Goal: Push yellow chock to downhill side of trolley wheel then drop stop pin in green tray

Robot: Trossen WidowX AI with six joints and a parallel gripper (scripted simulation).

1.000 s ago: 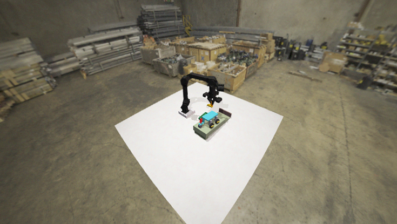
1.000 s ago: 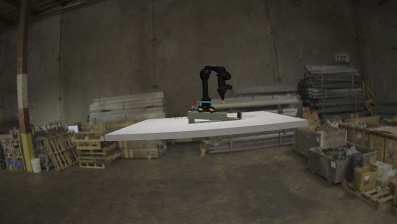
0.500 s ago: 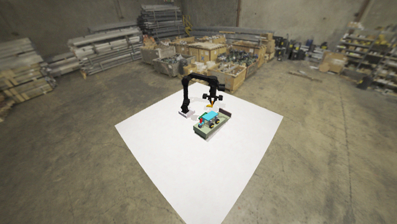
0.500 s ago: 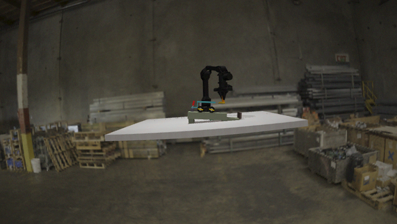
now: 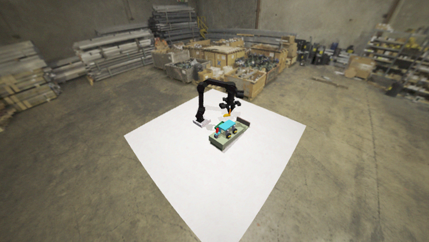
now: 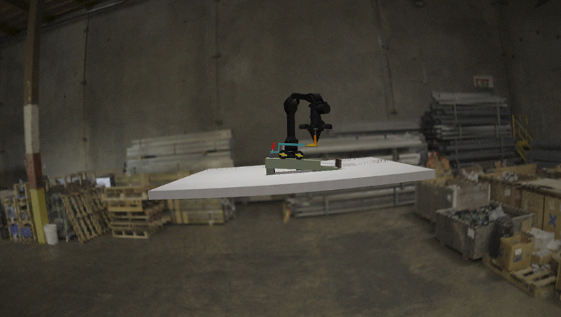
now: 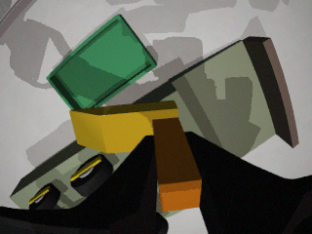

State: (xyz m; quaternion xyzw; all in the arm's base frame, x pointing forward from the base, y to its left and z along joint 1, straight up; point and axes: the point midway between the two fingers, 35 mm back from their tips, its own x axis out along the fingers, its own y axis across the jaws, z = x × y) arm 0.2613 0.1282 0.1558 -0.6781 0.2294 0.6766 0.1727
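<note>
The yellow chock is 20 mm to the right of my gripper tip, 10 mm below it and 10 mm behind it. From my gripper tip the other things lie so: dark end wall: 120 mm below, 100 mm to the left, 100 mm ahead; then trolley: 150 mm to the right, 70 mm ahead, 40 mm below; then green tray: 160 mm below, 60 mm to the right, 50 mm behind.
</note>
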